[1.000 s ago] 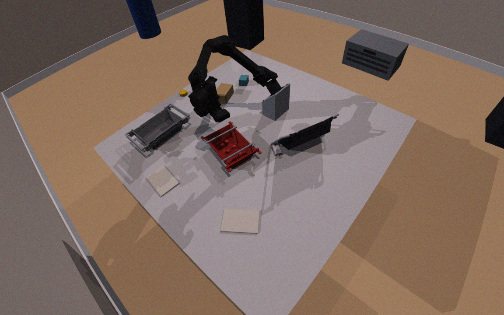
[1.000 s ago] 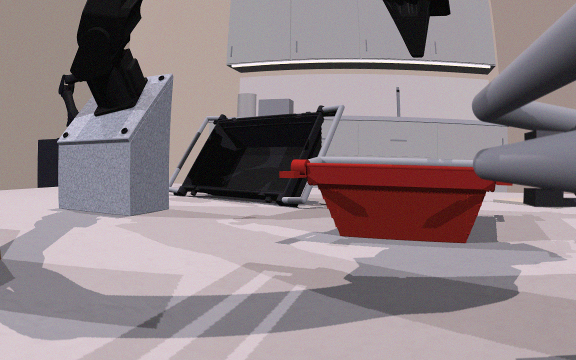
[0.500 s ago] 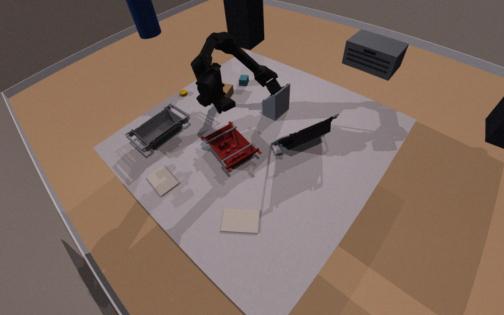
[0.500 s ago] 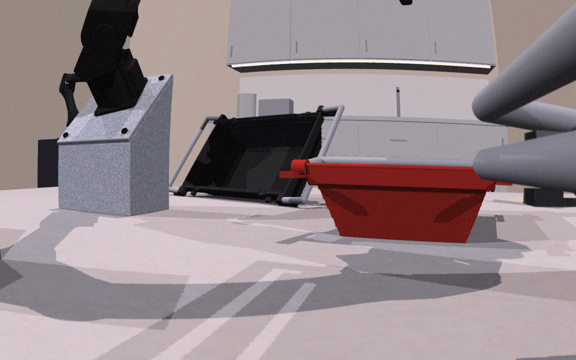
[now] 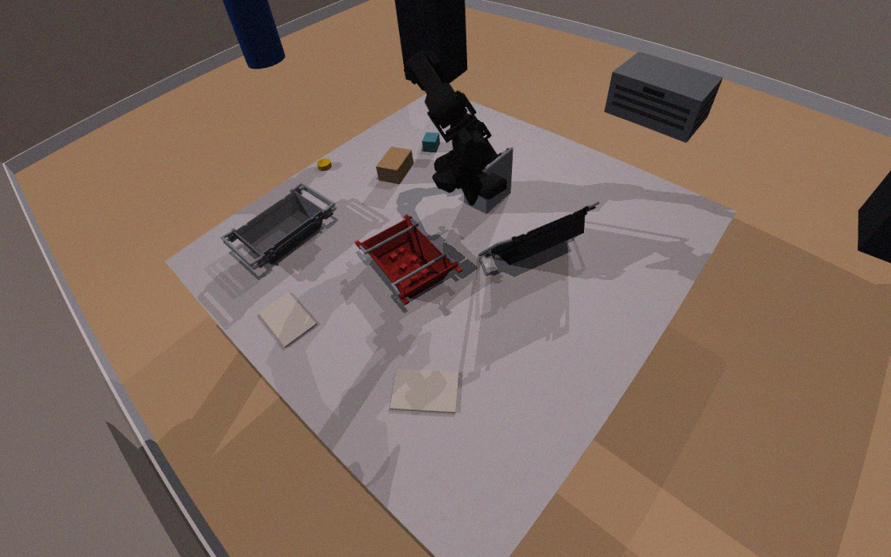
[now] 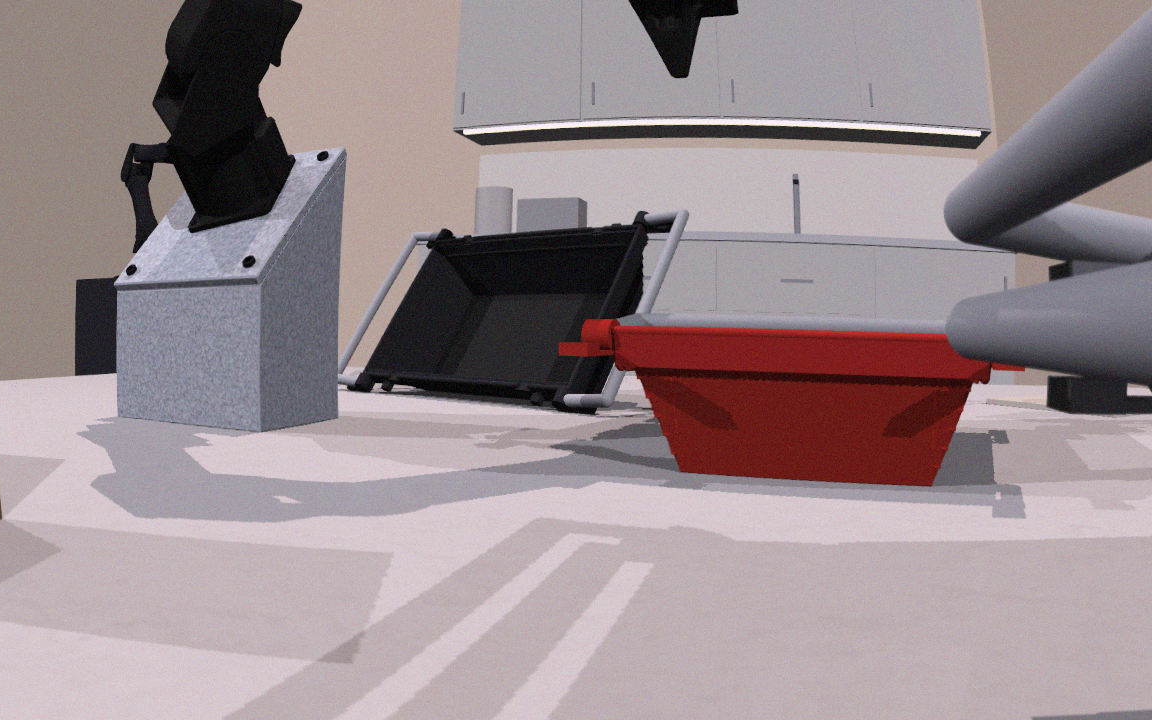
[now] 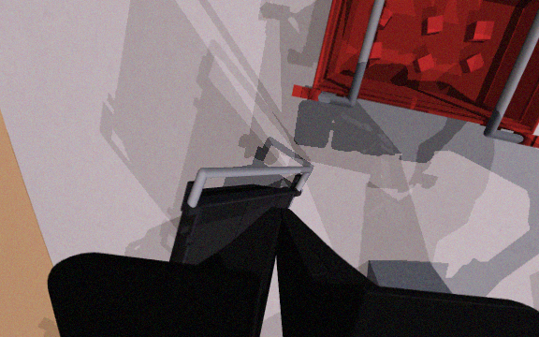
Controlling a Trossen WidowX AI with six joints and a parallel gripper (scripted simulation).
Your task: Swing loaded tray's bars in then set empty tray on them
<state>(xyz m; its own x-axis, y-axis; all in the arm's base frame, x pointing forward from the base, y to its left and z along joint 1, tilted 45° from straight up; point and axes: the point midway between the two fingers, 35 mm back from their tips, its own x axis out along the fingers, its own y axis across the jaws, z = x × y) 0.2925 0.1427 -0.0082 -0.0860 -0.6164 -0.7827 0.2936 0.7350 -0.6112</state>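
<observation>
Now: gripper tip 16 cm past the black tray, 11 cm to the right of it and 17 cm above it. The rest, counted from my gripper tip: teal cube: 43 cm behind, 44 cm to the right, 22 cm below; then yellow disc: 15 cm behind, 73 cm to the right, 23 cm below; then brown box: 25 cm behind, 47 cm to the right, 21 cm below.
</observation>
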